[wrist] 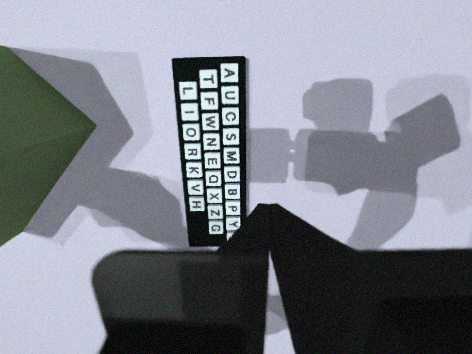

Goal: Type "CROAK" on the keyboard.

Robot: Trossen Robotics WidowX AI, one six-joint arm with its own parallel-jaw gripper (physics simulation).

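Places are measured from the arm's base along level axes (x ahead, y left, z up), in millimetres.
Where they show: gripper, fingertip midpoint: [267, 213].
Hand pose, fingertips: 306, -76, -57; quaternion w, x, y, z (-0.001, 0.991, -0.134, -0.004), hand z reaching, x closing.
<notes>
Things, the pixels of their top centre, and the offset from my fingertips, as dx, dy, dz. Level surfaces: height alone.
- C key, top centre: [230, 116] -16, +31, -153
- R key, top centre: [192, 151] -64, +7, -153
- O key, top centre: [191, 132] -59, +27, -153
- K key, top centre: [194, 170] -69, -13, -153
- pale table, surface height: dz -169
The black keyboard [181, 227] with white letter keys lies on the pale table, its long side running up and down the wrist view and its letters turned sideways. The C key [230, 117], R key [192, 151], O key [190, 132], A key [229, 73] and K key [193, 170] all show. My gripper [267, 213] is shut and empty. Its tips show just right of the keyboard's lower right part, level with the H and P keys. The left finger hides the keyboard's lower right corner and part of the last key there. The height of the tips above the table is hard to tell.
A large dark green angular object [37, 142] stands at the left edge, its pointed corner towards the keyboard. Grey shadows of the arm fall on the pale table [300, 30] on both sides of the keyboard.
</notes>
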